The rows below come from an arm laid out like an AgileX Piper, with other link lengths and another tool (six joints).
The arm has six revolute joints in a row. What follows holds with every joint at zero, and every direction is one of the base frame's. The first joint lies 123 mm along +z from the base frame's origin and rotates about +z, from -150 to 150 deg. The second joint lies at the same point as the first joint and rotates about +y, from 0 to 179.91 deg. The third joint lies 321.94 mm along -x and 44.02 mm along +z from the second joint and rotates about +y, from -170 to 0 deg. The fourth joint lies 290.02 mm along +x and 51.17 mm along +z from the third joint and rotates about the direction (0.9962, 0, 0.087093), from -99.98 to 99.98 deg. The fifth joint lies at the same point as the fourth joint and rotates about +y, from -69.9 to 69.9 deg. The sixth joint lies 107.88 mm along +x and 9.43 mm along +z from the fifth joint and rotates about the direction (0.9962, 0, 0.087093), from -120 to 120 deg. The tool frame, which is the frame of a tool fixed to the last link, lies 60.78 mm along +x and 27 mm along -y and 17.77 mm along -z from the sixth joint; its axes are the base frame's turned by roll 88.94, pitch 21.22 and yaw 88.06 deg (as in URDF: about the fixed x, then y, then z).
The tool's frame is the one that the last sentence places.
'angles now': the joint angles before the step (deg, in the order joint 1, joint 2, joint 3, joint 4, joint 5, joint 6). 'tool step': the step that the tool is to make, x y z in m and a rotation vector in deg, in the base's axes. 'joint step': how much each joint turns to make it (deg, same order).
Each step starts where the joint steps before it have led.
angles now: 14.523 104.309 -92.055 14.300 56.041 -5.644
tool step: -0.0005 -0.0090 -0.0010 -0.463 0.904 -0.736
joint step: -0.997 0.002 -0.002 -0.274 1.015 0.022
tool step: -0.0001 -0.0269 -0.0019 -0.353 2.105 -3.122
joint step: -3.272 -0.009 0.016 -0.154 2.101 0.421
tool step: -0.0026 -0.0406 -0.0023 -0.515 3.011 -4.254
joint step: -5.003 0.013 -0.024 -0.210 3.149 0.024
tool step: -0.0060 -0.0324 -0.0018 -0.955 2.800 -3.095
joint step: -3.827 -0.001 -0.007 -0.898 2.925 0.050
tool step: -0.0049 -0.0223 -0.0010 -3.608 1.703 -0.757
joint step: -1.556 -0.009 0.015 -3.659 1.769 -0.004
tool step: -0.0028 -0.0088 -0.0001 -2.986 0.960 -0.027
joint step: 0.004 0.008 0.006 -3.179 0.878 0.571
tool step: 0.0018 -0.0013 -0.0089 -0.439 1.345 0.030
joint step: 0.000 1.159 0.006 -0.461 0.175 0.052
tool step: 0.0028 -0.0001 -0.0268 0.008 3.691 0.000
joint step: -0.012 3.007 0.670 0.001 0.016 -0.011
